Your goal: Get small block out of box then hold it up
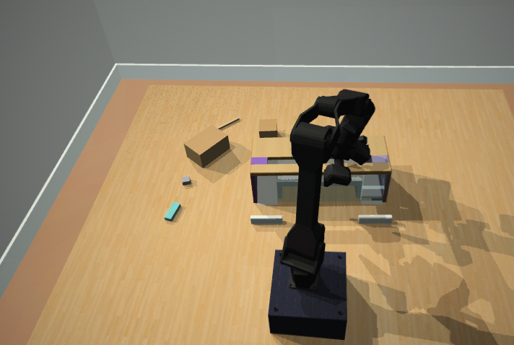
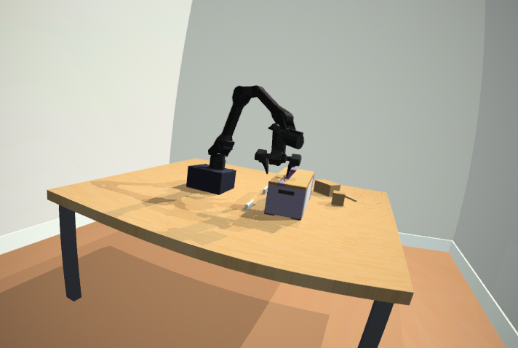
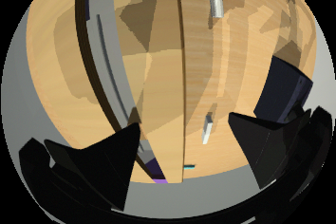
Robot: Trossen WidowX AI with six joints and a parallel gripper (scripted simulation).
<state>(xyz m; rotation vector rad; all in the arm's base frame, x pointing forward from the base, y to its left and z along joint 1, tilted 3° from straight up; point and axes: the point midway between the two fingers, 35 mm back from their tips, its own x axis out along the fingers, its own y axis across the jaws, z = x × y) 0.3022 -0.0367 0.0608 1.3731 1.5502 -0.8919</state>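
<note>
Now: the clear-fronted box 30 mm ahead of my gripper tip, 20 mm to the left of it and 60 mm below it. Round my gripper tip: thin rod 280 mm ahead, 390 mm to the left, 120 mm below; then teal bar 90 mm behind, 430 mm to the left, 120 mm below.
</note>
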